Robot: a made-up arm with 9 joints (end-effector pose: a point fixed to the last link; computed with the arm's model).
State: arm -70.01 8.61 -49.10 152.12 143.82 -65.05 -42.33 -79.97 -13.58
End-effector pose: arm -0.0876 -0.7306 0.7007 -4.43 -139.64 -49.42
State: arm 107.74 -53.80 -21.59 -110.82 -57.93 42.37 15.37 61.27 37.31
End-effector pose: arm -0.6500 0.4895 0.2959 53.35 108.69 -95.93
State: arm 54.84 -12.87 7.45 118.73 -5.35 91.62 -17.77 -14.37 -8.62
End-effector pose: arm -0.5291 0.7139 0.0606 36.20 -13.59 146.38
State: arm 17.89 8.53 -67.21 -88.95 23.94 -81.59 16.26 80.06 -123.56
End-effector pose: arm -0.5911 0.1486 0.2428 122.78 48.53 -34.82
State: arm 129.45 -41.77 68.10 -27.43 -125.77 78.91 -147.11 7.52 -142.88
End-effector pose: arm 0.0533 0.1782 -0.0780 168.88 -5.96 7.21
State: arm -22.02 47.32 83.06 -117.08 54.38 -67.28 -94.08 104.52 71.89
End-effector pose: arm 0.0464 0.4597 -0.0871 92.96 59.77 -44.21
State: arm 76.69 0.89 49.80 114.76 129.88 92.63 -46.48 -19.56 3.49
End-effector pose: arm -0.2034 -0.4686 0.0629 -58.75 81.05 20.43
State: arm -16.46 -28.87 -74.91 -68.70 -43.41 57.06 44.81 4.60 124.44
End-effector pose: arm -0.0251 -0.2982 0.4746 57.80 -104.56 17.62
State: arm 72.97 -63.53 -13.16 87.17 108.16 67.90 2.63 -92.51 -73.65
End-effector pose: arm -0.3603 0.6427 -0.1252 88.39 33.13 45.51
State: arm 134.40 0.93 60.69 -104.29 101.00 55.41 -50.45 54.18 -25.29
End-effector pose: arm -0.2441 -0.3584 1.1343 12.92 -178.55 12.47
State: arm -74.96 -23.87 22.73 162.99 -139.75 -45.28 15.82 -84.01 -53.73
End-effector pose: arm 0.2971 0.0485 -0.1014 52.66 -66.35 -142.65
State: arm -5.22 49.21 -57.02 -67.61 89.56 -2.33 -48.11 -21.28 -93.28
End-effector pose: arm -0.0295 0.5892 0.2935 68.66 -17.48 -130.59
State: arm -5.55 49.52 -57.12 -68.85 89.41 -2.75 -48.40 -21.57 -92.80
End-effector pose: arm -0.0278 0.5829 0.2827 68.06 -18.43 -130.42
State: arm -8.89 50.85 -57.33 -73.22 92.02 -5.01 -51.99 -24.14 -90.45
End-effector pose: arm -0.0493 0.5564 0.2316 59.99 -19.79 -130.23
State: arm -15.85 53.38 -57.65 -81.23 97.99 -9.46 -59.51 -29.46 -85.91
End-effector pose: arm -0.1120 0.4935 0.1406 43.07 -21.21 -128.55
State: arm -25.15 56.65 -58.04 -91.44 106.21 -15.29 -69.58 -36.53 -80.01
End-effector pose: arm -0.2132 0.3870 0.0518 21.04 -22.06 -124.25
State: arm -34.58 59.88 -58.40 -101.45 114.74 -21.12 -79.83 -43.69 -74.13
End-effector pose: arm -0.3145 0.2634 0.0098 -0.17 -22.35 -118.99
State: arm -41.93 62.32 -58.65 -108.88 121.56 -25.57 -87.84 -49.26 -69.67
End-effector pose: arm -0.3802 0.1705 0.0110 -15.72 -22.39 -115.27
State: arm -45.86 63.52 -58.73 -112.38 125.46 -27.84 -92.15 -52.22 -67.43
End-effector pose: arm -0.4097 0.1288 0.0237 -23.82 -22.15 -113.65
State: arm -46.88 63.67 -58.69 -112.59 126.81 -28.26 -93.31 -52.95 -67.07
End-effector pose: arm -0.4197 0.1236 0.0325 -26.23 -21.54 -113.19
